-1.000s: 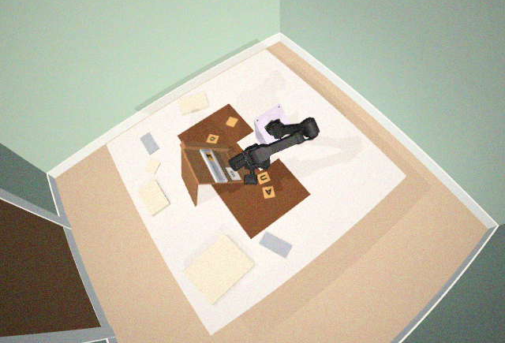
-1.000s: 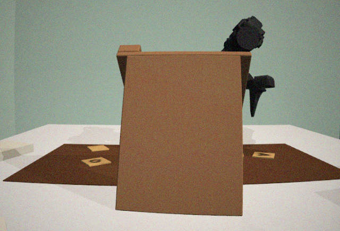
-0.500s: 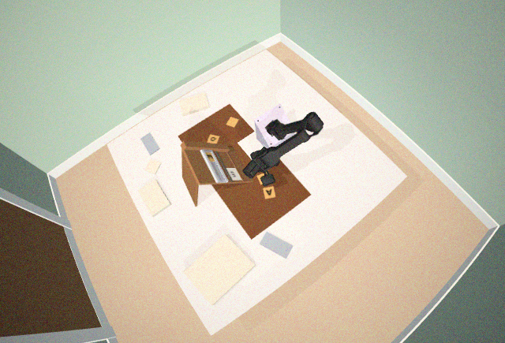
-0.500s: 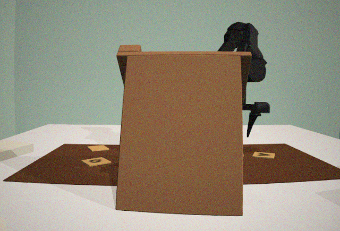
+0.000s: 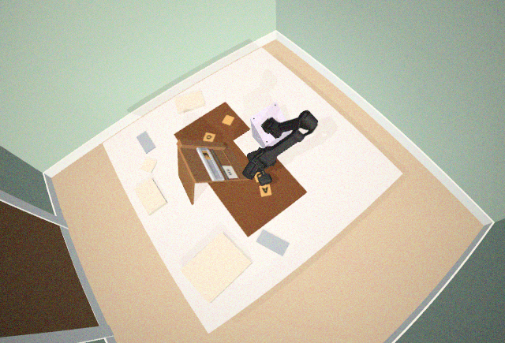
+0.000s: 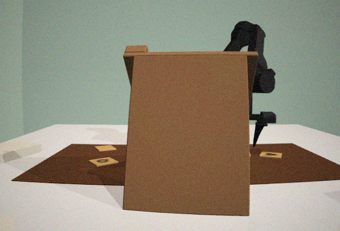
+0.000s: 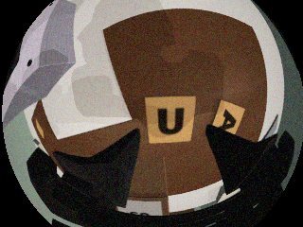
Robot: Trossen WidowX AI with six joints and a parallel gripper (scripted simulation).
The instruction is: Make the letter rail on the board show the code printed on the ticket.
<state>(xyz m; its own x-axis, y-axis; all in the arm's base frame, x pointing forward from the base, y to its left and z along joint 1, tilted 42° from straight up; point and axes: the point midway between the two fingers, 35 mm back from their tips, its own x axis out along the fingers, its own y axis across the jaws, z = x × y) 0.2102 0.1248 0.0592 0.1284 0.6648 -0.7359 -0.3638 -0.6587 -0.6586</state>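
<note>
The white ticket is 12 cm ahead of my gripper tip, 10 cm to the right of it and 6 cm above it. Also, from my gripper tip: brown mat 16 cm to the right, 2 cm below.
</note>
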